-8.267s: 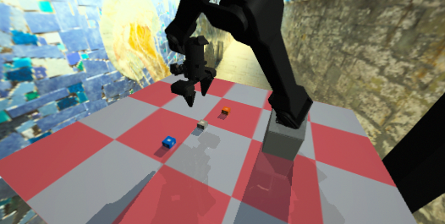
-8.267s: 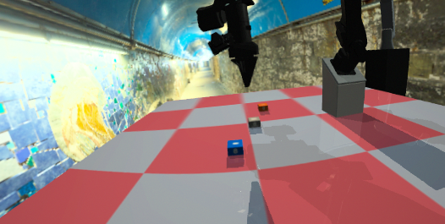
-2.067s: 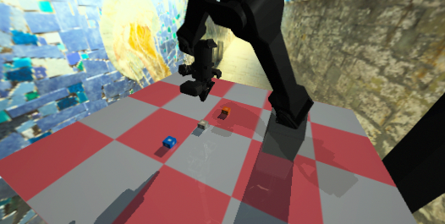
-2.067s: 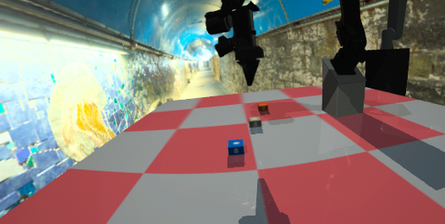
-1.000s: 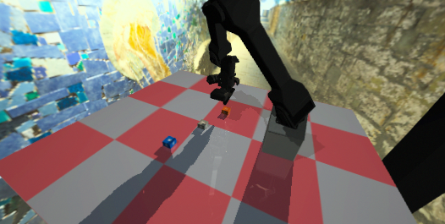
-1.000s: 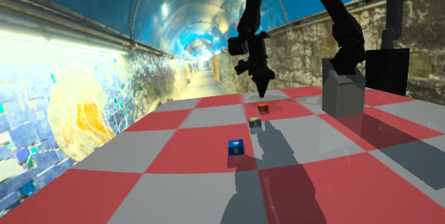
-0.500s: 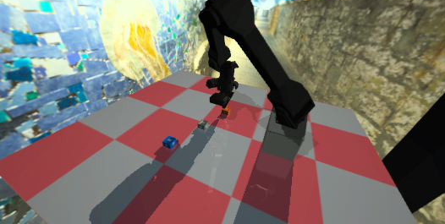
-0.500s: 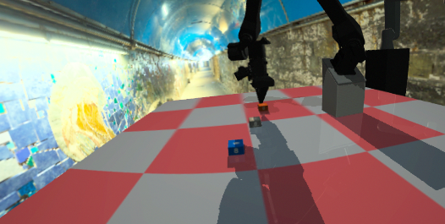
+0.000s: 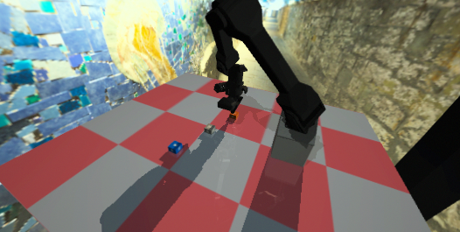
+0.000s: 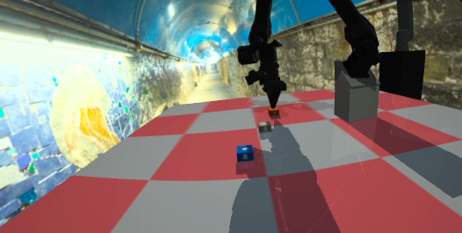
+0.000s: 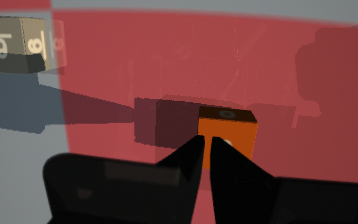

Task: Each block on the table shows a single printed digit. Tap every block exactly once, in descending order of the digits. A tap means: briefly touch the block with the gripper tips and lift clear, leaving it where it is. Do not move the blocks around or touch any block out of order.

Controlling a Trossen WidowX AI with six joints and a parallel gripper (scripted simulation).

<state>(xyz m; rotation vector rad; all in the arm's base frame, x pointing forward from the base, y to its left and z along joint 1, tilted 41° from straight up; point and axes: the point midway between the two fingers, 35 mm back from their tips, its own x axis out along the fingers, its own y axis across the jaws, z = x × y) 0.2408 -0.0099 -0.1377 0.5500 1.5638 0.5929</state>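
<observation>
Right now the orange block is 1 cm to the right of my gripper tip and 1 cm below it. Round my gripper tip: grey block (4 cm ahead, 12 cm to the left, 1 cm below); then blue block (10 cm ahead, 25 cm to the left, 1 cm below).
</observation>
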